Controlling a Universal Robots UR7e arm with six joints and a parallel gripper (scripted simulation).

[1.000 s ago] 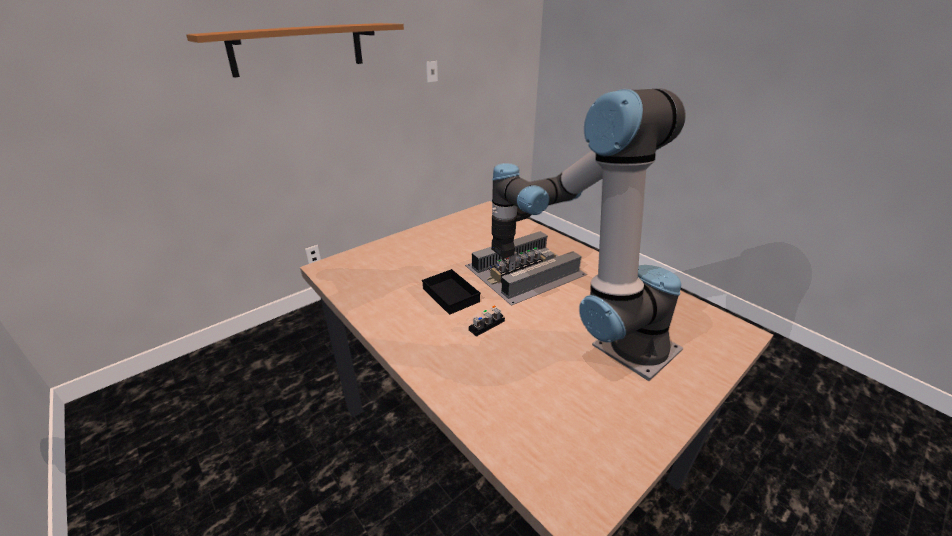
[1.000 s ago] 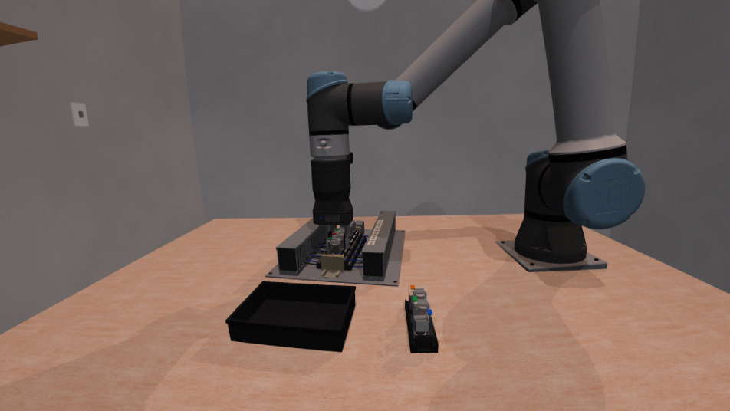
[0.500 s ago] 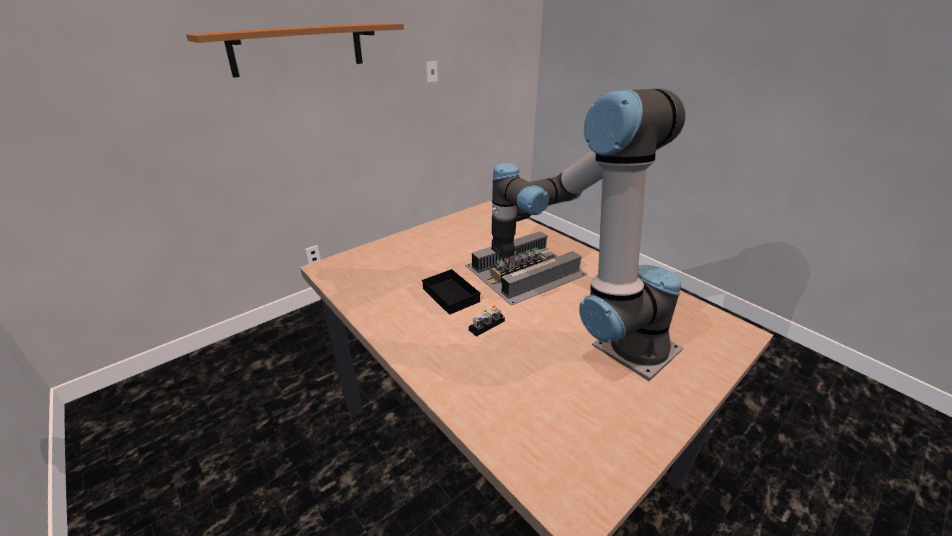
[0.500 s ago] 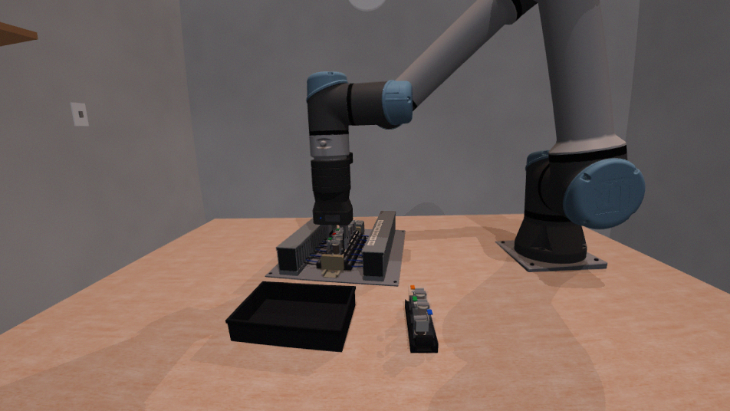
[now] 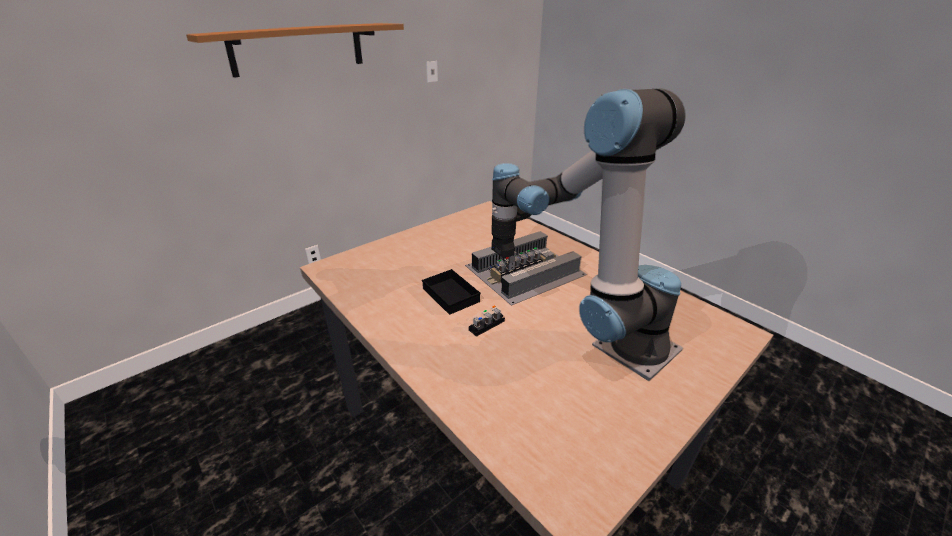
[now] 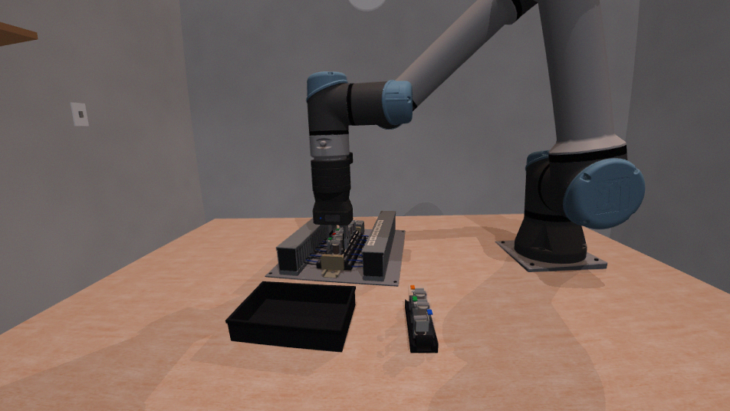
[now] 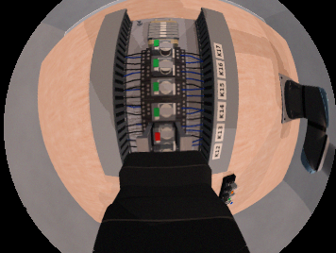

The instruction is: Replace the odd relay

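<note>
My hand is 10 mm above the relay. Also, from my hand: black tray: 40 mm ahead, 210 mm to the left, 40 mm below.
</note>
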